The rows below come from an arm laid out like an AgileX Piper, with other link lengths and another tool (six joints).
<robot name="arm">
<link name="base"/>
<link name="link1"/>
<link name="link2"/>
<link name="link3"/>
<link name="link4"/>
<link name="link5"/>
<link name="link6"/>
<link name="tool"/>
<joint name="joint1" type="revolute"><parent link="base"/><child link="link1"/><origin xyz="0.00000 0.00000 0.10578" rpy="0.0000 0.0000 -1.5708"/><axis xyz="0 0 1"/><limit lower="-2.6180" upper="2.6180"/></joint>
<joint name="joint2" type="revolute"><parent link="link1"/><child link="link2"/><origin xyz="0.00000 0.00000 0.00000" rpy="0.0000 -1.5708 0.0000"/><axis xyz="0 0 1"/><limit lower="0.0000" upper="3.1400"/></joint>
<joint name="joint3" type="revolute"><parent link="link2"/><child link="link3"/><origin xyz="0.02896 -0.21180 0.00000" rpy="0.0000 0.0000 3.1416"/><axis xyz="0 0 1"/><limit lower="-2.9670" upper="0.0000"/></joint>
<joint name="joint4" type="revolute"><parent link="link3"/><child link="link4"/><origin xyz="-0.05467 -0.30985 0.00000" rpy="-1.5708 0.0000 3.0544"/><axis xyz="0 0 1"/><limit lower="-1.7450" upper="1.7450"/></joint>
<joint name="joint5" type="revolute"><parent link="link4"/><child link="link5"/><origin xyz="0.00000 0.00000 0.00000" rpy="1.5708 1.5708 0.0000"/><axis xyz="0 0 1"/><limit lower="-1.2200" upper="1.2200"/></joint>
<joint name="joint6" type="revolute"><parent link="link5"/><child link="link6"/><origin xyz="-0.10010 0.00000 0.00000" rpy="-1.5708 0.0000 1.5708"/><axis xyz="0 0 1"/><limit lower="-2.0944" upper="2.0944"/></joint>
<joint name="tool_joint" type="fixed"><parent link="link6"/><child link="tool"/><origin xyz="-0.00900 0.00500 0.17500" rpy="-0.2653 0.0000 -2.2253"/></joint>
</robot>
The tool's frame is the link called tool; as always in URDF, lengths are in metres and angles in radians.
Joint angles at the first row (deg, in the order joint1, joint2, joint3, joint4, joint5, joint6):
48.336 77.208 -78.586 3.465 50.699 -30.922
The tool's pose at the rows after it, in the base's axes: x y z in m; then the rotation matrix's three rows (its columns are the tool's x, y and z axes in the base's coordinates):
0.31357 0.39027 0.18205; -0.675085 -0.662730 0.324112; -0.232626 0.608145 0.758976; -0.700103 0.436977 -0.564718
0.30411 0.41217 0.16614; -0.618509 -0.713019 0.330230; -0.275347 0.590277 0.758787; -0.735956 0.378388 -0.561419
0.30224 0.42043 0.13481; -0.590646 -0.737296 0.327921; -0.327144 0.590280 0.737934; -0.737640 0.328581 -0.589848
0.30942 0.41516 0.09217; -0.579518 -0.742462 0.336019; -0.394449 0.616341 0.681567; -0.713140 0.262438 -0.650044
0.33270 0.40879 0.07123; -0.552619 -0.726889 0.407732; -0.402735 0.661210 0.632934; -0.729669 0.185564 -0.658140
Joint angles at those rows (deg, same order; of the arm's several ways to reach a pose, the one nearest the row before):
54.000 78.719 -77.521 -4.591 45.236 -25.053
58.573 80.334 -75.136 -11.541 40.654 -20.894
60.385 82.781 -72.471 -16.017 37.440 -18.751
60.701 86.616 -70.530 -20.839 36.129 -16.780
60.701 90.655 -70.261 -31.488 34.422 -8.348

